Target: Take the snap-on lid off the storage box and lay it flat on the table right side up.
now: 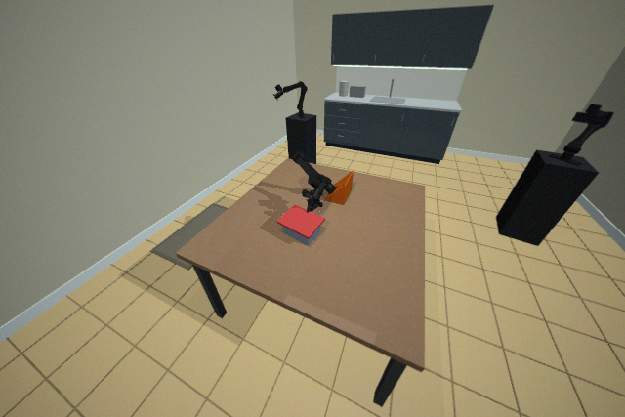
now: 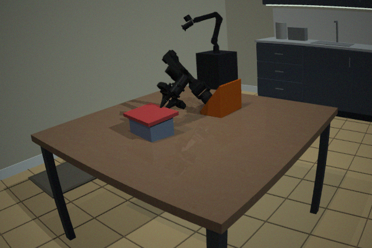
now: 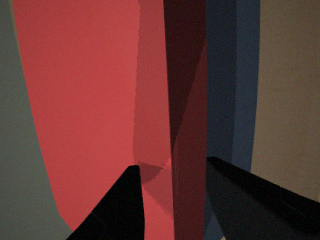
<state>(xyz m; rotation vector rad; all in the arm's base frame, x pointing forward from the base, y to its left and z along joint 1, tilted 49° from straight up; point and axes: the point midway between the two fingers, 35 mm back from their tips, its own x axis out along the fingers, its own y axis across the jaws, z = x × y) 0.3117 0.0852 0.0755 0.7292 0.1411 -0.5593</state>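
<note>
My gripper tip is 8 cm short of the red lid. Round my gripper tip: grey-blue storage box (8 cm ahead, 6 cm below).
</note>
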